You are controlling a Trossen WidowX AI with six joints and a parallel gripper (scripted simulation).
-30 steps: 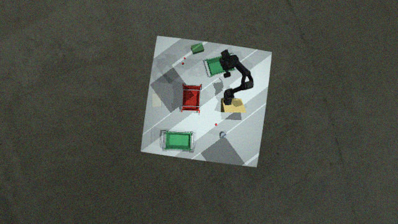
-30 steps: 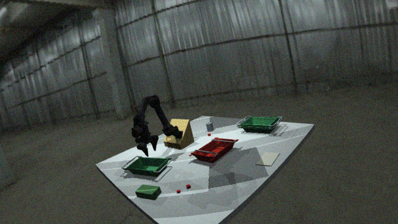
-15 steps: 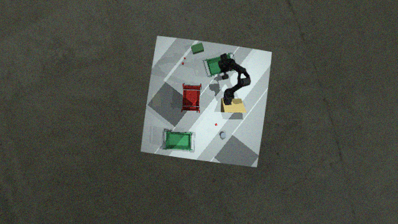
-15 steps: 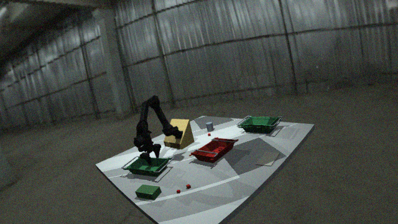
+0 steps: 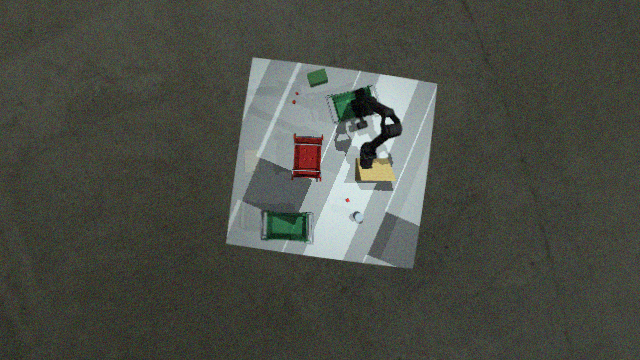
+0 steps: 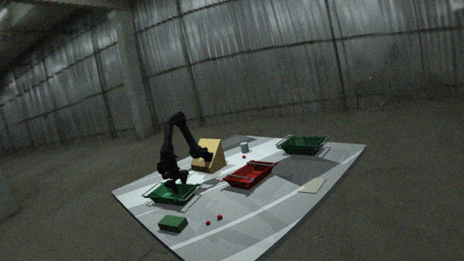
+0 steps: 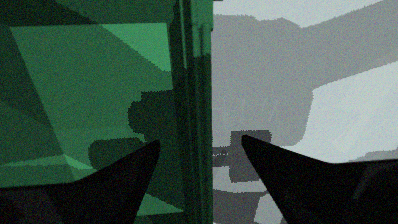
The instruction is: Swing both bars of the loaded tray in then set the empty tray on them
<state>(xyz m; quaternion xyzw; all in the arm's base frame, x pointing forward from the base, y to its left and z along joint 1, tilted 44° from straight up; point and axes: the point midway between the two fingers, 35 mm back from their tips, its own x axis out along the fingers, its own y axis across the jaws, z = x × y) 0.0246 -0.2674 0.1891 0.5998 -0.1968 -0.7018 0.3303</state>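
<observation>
The green tray is 2 cm ahead of my gripper tip, 8 cm to the right of it and 3 cm above it. From my gripper tip the other things lie so: pale flat card (71 cm ahead, 25 cm to the left, 1 cm below); dark green box (25 cm ahead, 28 cm to the right, 1 cm above); grey cylinder (2 cm ahead, 65 cm to the left, 2 cm above).
</observation>
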